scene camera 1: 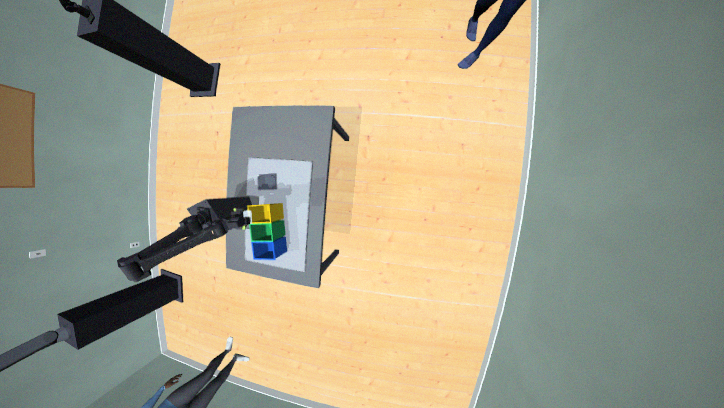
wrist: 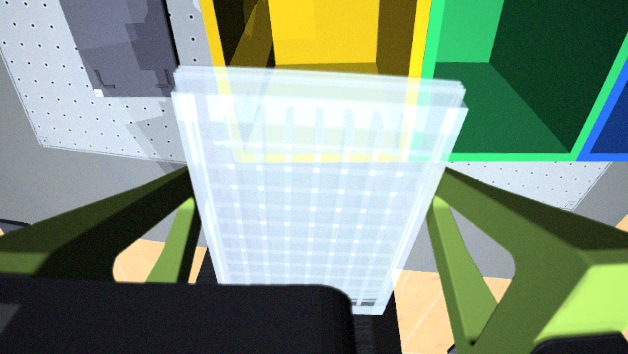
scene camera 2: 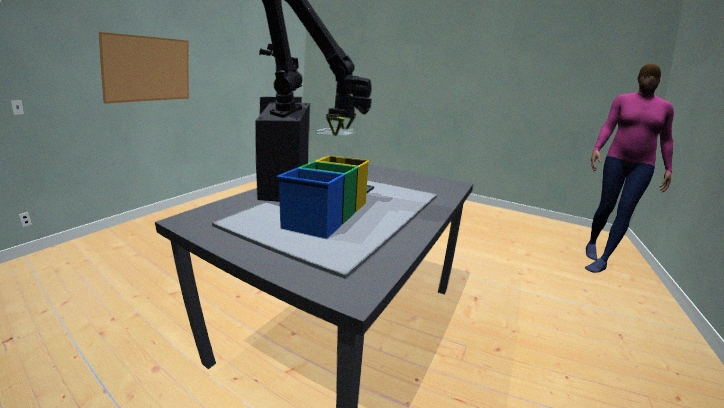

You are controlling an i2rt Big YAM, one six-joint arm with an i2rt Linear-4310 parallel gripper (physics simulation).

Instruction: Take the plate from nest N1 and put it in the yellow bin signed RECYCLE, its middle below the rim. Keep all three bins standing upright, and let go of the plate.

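Frame: origin at the arm's base, x left, y back, z up, level; metres.
Seen in the pictures: gripper, between the fingertips: (scene camera 1: 246,216) (wrist: 313,175) (scene camera 2: 339,133); arm's base, origin of its link: (scene camera 1: 205,215) (scene camera 2: 286,110).
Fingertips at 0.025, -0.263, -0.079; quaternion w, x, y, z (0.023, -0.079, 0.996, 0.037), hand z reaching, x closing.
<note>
Pixels of each thing's middle, then the offset from my fingertips to it, as dx, dy, dz. Level surfaces: height alone.
- clear plate, middle of its body: (wrist: 310,226) (scene camera 2: 335,131) (scene camera 1: 243,216) -0.002, +0.021, +0.007
- yellow bin, middle of its body: (wrist: 320,5) (scene camera 2: 342,182) (scene camera 1: 266,212) +0.007, -0.016, -0.194
- green bin, middle of its body: (wrist: 481,4) (scene camera 2: 328,191) (scene camera 1: 268,230) -0.121, -0.041, -0.194
- blue bin, middle of its body: (scene camera 2: 311,201) (scene camera 1: 270,247) -0.249, -0.067, -0.194
- dark grey nest, middle of its body: (wrist: 120,31) (scene camera 1: 266,181) +0.227, +0.061, -0.277
- light perforated mat, height of its surface: dz -0.284
- grey table, height of its surface: dz -0.297
My gripper (scene camera 1: 239,218) (scene camera 2: 340,128) (wrist: 313,175) is shut on the clear plate (scene camera 1: 247,215) (scene camera 2: 324,131) (wrist: 315,210), with a green finger at each long side. The plate is roughly level, well above the bin rims in scene camera 2. In the wrist view its far end overlaps the near part of the yellow bin (scene camera 1: 276,211) (scene camera 2: 361,184) (wrist: 325,40) and a corner of the green bin (scene camera 1: 278,230) (scene camera 2: 350,195) (wrist: 465,35). The blue bin (scene camera 1: 280,248) (scene camera 2: 310,207) (wrist: 617,132) stands beyond green. All three stand upright. No sign is readable.
A dark grey nest (scene camera 1: 267,181) (wrist: 120,55) lies beside the yellow bin on the light perforated mat (scene camera 1: 298,212) (scene camera 2: 253,223) (wrist: 65,115); its label is unreadable. The mat lies on the grey table (scene camera 1: 283,131) (scene camera 2: 202,217). A person (scene camera 2: 640,126) stands away from the table.
</note>
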